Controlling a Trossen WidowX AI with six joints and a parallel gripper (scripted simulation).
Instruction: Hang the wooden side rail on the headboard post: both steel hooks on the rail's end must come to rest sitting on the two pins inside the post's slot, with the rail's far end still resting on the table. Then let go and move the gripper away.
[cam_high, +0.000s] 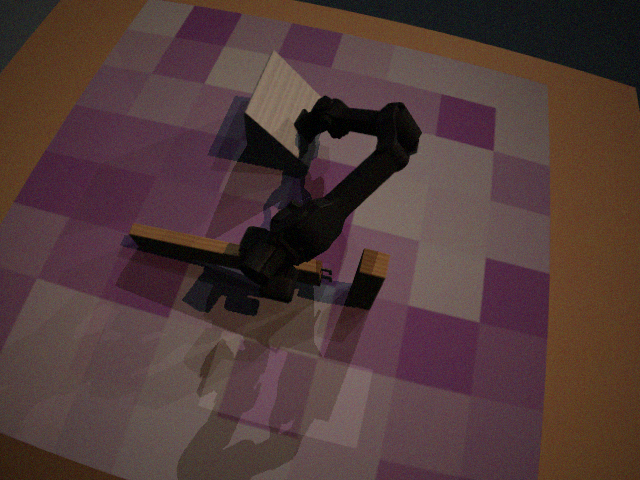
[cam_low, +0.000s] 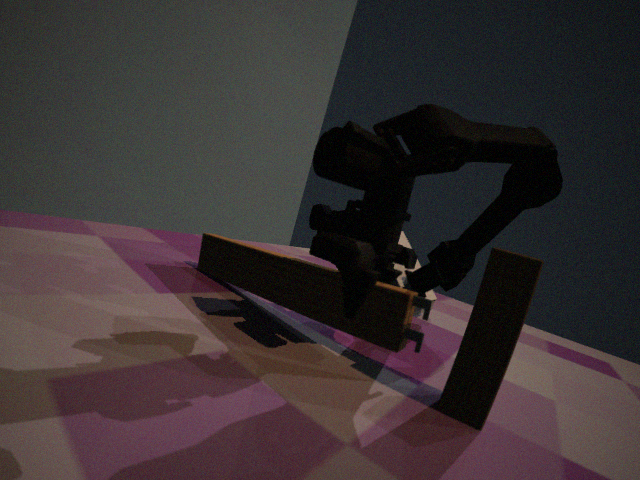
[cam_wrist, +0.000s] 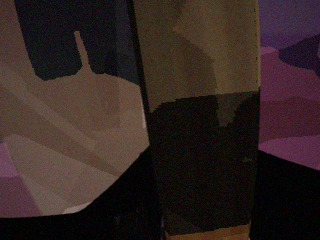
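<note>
Right now the headboard post is 20 mm behind my gripper tip, 160 mm to the left of it and 40 mm above it.
</note>
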